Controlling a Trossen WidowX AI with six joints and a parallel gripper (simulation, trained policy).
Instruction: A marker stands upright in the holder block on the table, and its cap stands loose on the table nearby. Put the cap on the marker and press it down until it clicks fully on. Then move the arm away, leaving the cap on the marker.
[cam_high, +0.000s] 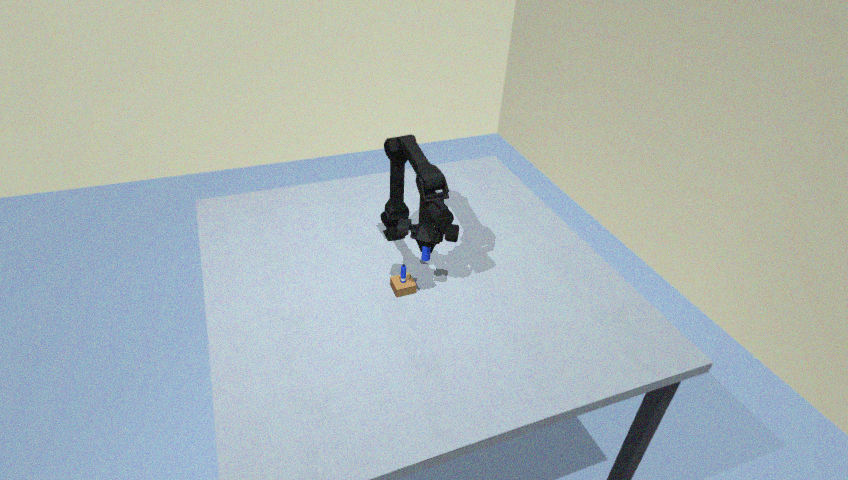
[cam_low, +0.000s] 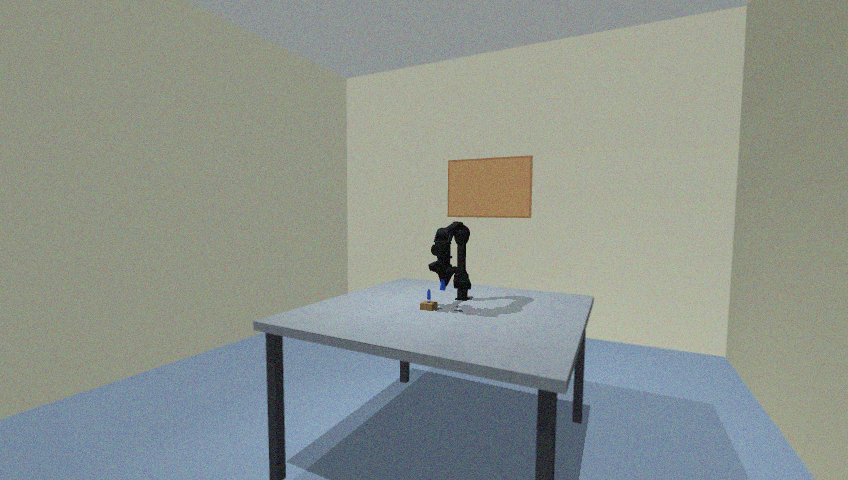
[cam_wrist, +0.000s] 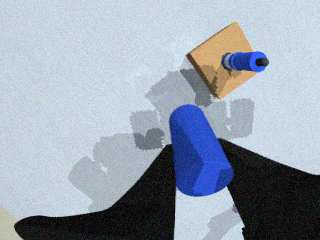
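My gripper tip is 10 mm short of the blue marker, 80 mm to the left of it and 50 mm above it. The rest, counted from my gripper tip: tan holder block (10 mm ahead, 80 mm to the right, 110 mm below); then blue cap (right at my gripper tip).
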